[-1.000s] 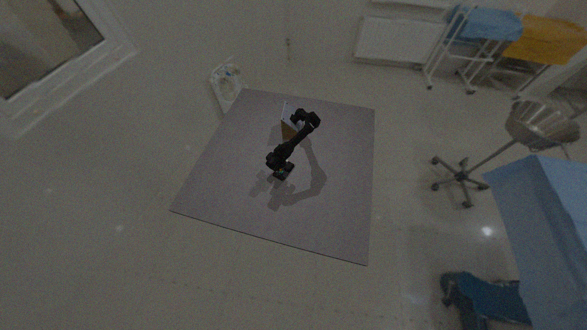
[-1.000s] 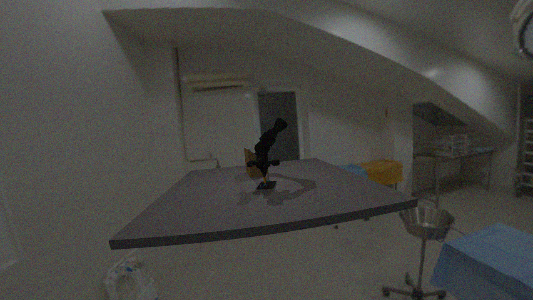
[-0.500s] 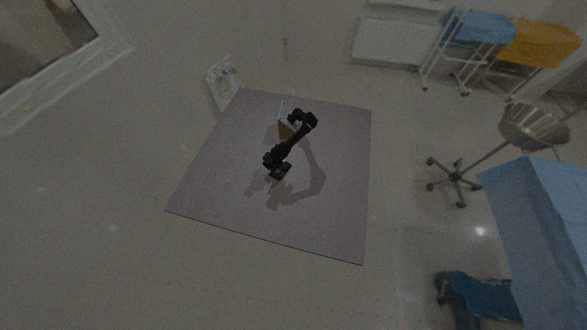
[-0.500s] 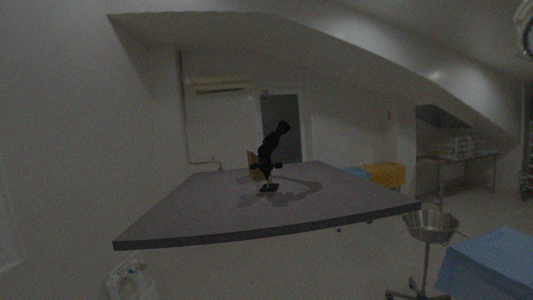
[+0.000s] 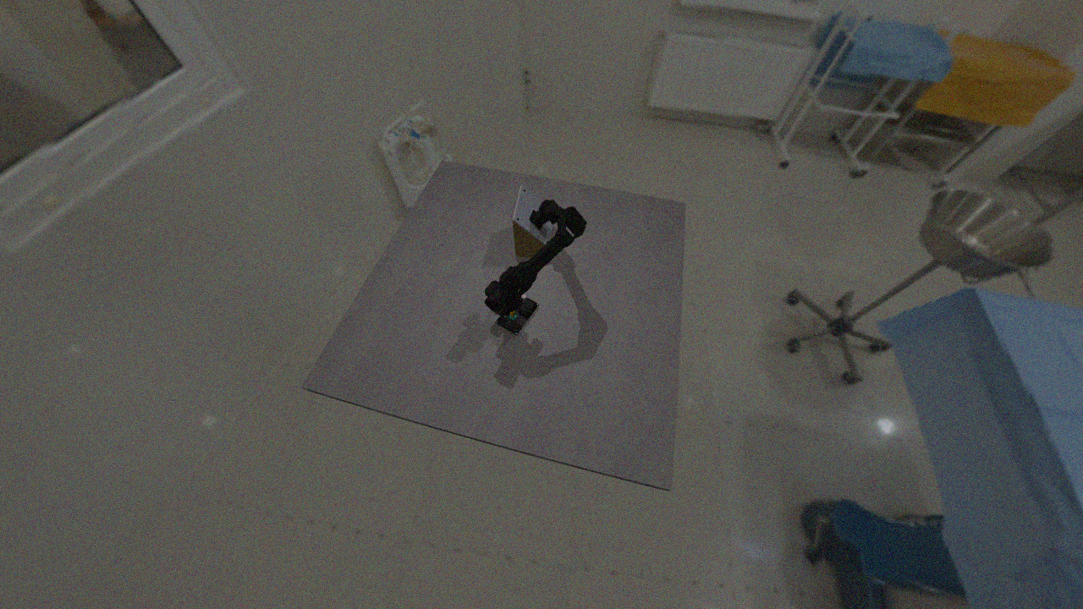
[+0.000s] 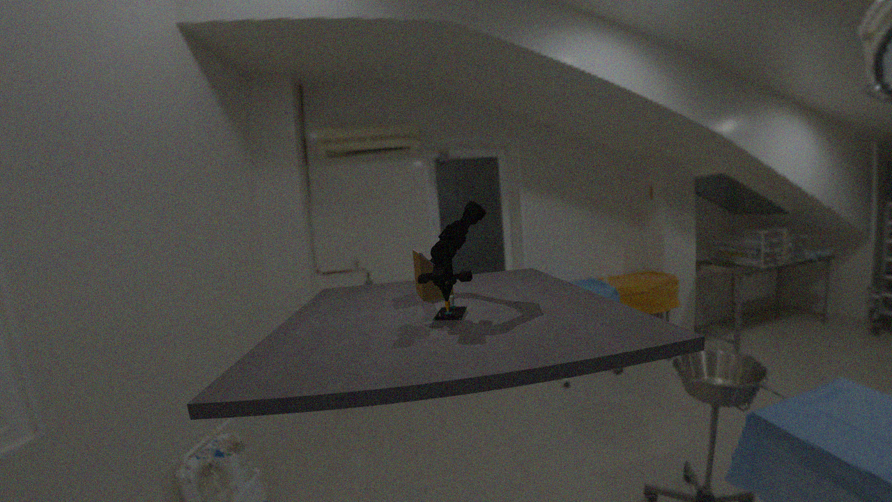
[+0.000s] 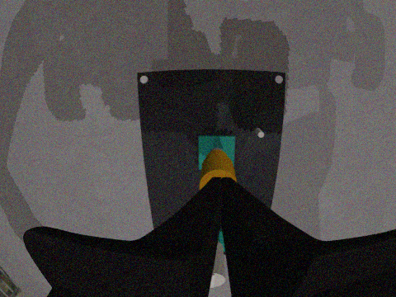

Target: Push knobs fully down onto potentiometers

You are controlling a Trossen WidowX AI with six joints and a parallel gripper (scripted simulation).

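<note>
My gripper tip is 3 cm above the teal potentiometer with orange knob. Round my gripper tip: potentiometer with grey knob (7 cm behind, 2 cm to the left, 2 cm below).
</note>
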